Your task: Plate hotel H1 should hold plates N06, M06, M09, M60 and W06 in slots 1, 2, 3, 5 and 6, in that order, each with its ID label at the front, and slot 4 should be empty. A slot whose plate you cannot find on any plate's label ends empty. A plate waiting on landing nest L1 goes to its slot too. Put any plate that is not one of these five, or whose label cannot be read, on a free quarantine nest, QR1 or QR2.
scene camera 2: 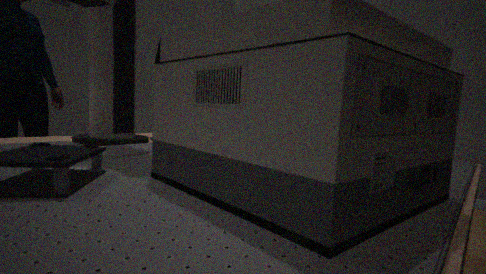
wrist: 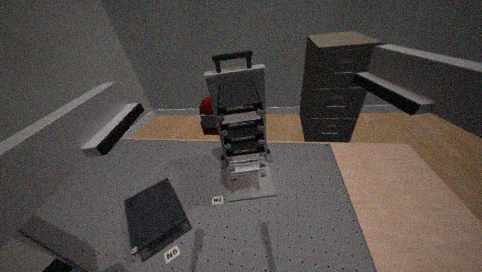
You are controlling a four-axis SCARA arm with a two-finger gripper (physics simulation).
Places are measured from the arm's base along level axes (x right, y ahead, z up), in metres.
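Where they show: gripper, fingertip midpoint: (wrist: 245, 80); arm's base at its link origin: (scene camera 2: 112, 142).
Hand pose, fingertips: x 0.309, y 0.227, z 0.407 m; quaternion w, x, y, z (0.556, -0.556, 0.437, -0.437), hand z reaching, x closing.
Things, the pixels of their top centre, and the offset from my fingertips. "spot": a spot on its surface instead.
- Plate hotel H1 at a spot on its surface: (wrist: 259, 80) spot: dz -0.106, dx +0.303, dy +0.022 m
- small blurred label at a spot on its surface: (wrist: 217, 200) spot: dz -0.394, dx +0.147, dy +0.144 m
- dark plate at its top centre: (wrist: 237, 92) dz -0.103, dx +0.227, dy +0.062 m
- grey-topped plate at its top centre: (wrist: 239, 107) dz -0.138, dx +0.227, dy +0.062 m
- grey block at a spot on its surface: (wrist: 60, 240) spot: dz -0.394, dx -0.010, dy +0.535 m
- large boxy instrument at its top centre: (scene camera 2: 303, 43) dz -0.139, dx -0.211, dy +0.576 m
Plate hotel H1 (wrist: 259, 80) stands upright in the middle of the wrist view, with a small blurred label (wrist: 217, 200) at its base. A dark plate (wrist: 237, 94) lies at its top level and a grey-topped plate (wrist: 242, 118) just below. Lower levels hold darker shapes and, near the bottom, clear plates (wrist: 246, 165). Their ID labels are too blurred to read, and I cannot tell whether slot 4 holds a plate. My gripper (wrist: 245, 80) is open and empty, its fingers wide apart on either side of the view, back from the hotel. L1 cannot be identified.
A black raised stand (wrist: 157, 215) with a blurred label (wrist: 171, 254) is front left of the hotel. A grey block (wrist: 60, 240) is at lower left. A drawer cabinet (wrist: 332, 90) stands behind right. Scene camera 2 shows a large boxy instrument (scene camera 2: 250, 130), a dark stand (scene camera 2: 45, 155) and a person (scene camera 2: 22, 75).
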